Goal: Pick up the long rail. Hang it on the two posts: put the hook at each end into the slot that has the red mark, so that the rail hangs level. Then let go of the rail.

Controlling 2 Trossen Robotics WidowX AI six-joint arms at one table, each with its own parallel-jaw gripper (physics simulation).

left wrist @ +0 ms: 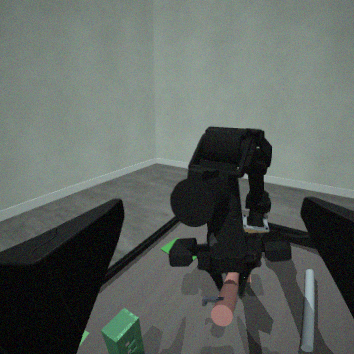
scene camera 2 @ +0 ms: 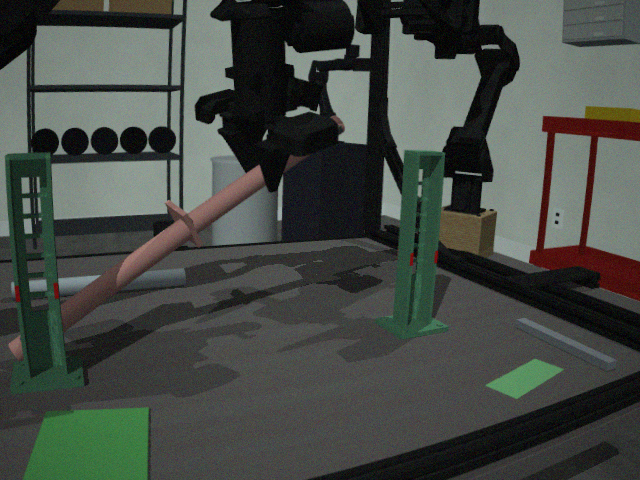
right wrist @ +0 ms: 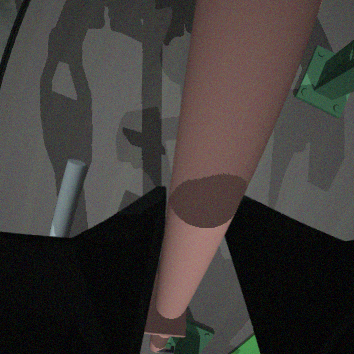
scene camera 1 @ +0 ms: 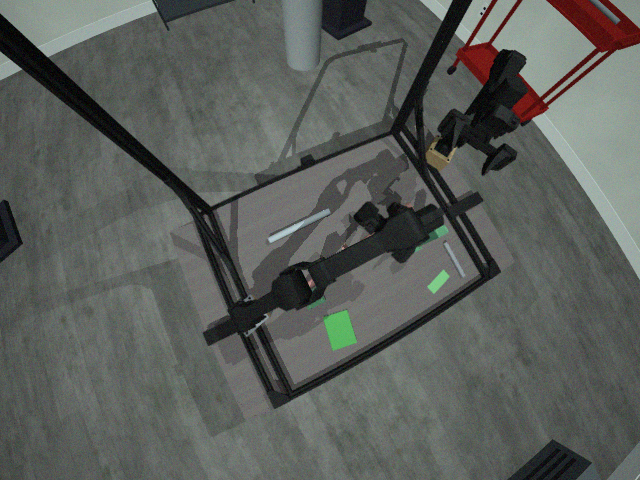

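Where they show: left gripper, between the fingertips: (left wrist: 213,206) (scene camera 1: 467,162); right gripper, between the fingertips: (scene camera 2: 264,187) (right wrist: 192,195) (scene camera 1: 376,231); left arm's base, origin of its link: (scene camera 2: 465,210) (scene camera 1: 443,148); right arm's base, origin of its link: (left wrist: 254,221) (scene camera 1: 248,315).
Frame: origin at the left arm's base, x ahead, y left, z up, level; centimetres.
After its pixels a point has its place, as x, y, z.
Observation:
The long pink rail (scene camera 2: 227,198) @(56.4, -7.5, 6.9) (left wrist: 222,315) @(41.2, -3.3, 15.4) (right wrist: 230,100) is steeply tilted; in scene camera 2 its lower end is behind the left-hand green post (scene camera 2: 41,325) @(77.5, -12.6, -3.6) and its upper end is at the right. My right gripper (scene camera 2: 261,173) @(50.5, -7.0, 7.7) (right wrist: 192,195) @(50.5, -7.0, 7.7) is shut on the rail near its upper part. The other green post (scene camera 2: 433,206) @(39.9, 10.0, 6.4) (left wrist: 122,332) @(40.1, 8.3, 12.9) stands upright at the right in scene camera 2. Both posts have red marks low on their slotted sides. My left gripper is open and empty, away from the rail. The right arm hides most of the rail in scene camera 1.
A light grey cylinder (scene camera 1: 299,225) @(59.2, -30.5, -6.3) (scene camera 2: 155,279) @(52.5, -25.8, -7.1) (left wrist: 309,310) @(56.1, -29.0, -6.2) lies behind the posts. A grey bar (scene camera 1: 454,259) @(36.2, 26.8, -7.7) (scene camera 2: 566,343) @(37.3, 27.6, -7.8) and a small green patch (scene camera 1: 438,281) @(47.2, 25.2, -8.7) (scene camera 2: 524,378) @(47.5, 25.2, -8.7) lie at the right. A large green patch (scene camera 1: 341,330) @(81.9, 2.6, -8.4) (scene camera 2: 93,444) @(81.6, 1.9, -8.4) lies in front. Black beams edge the table.

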